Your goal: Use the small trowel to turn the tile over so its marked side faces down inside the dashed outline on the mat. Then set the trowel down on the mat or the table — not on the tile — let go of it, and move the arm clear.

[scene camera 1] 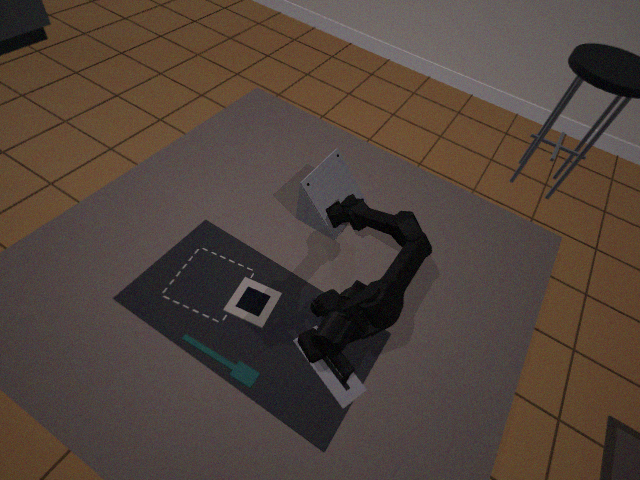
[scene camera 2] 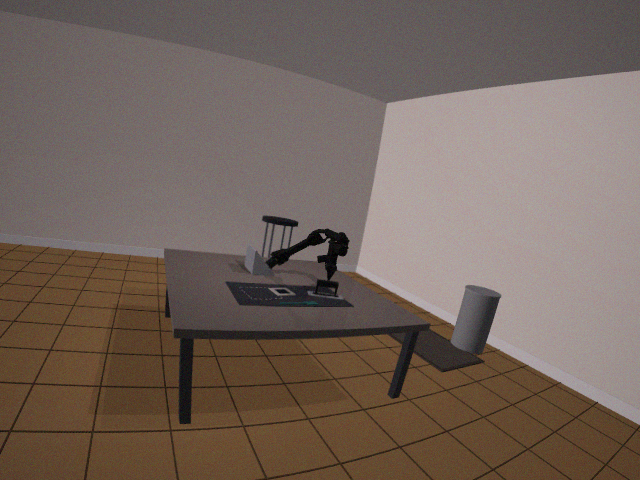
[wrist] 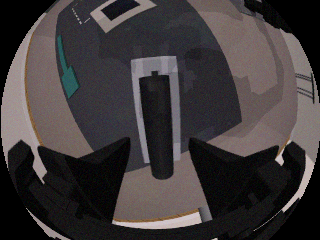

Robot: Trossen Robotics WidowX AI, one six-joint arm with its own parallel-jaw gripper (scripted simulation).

Labels:
The same spot on a dark mat: (scene camera 2: 259,291) is (scene camera 1: 216,276).

